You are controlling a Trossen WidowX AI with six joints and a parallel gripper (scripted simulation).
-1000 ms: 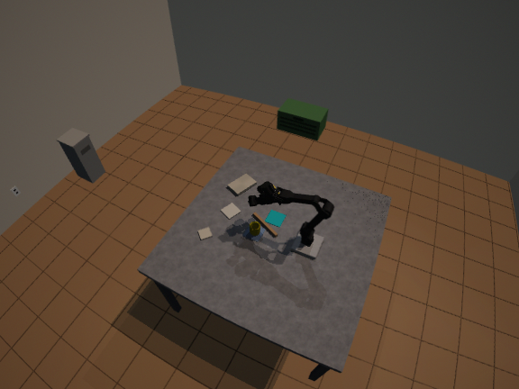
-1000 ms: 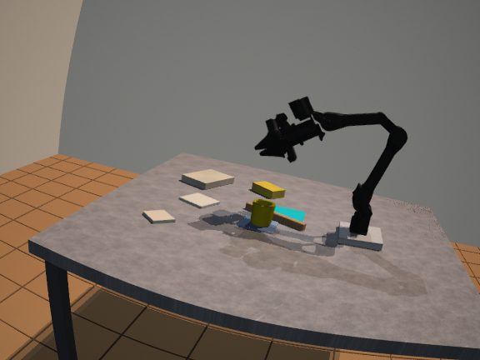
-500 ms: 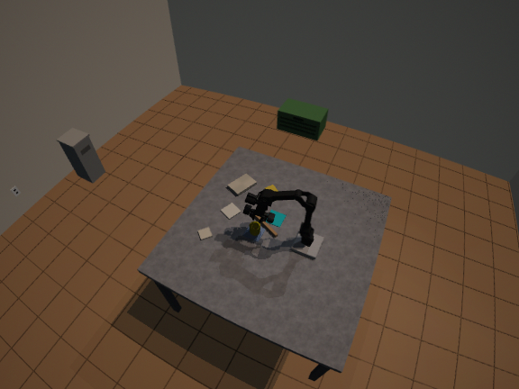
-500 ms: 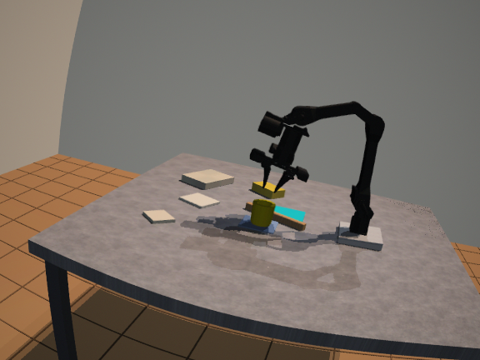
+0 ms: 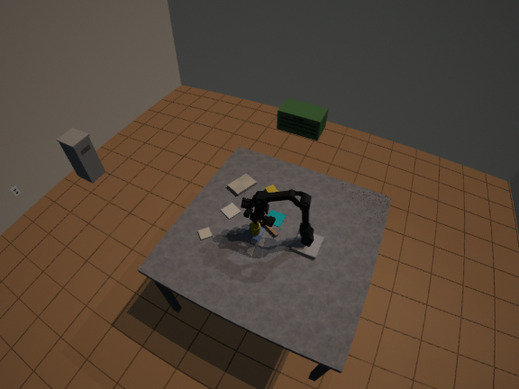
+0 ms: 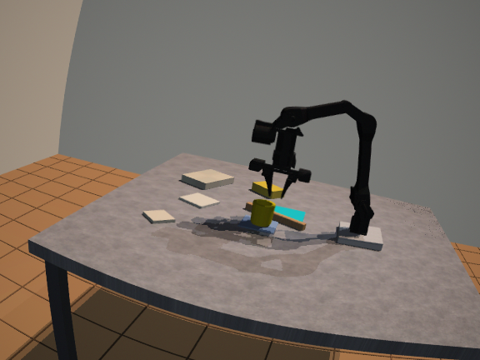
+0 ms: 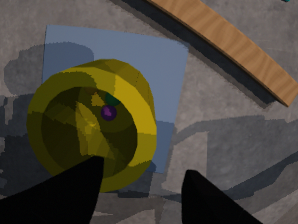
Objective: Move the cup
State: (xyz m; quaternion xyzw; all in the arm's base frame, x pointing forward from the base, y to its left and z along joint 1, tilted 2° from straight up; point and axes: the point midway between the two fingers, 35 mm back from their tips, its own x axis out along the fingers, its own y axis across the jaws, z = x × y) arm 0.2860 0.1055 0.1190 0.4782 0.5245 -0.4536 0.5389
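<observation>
My gripper tip is 30 mm short of the cup and 60 mm above it. The rest, counted from my gripper tip: blue pad (30 mm ahead, 10 mm to the left, 110 mm below); then marble (30 mm ahead, 10 mm to the left, 80 mm below); then wooden bar (10 mm ahead, 80 mm to the right, 100 mm below).
</observation>
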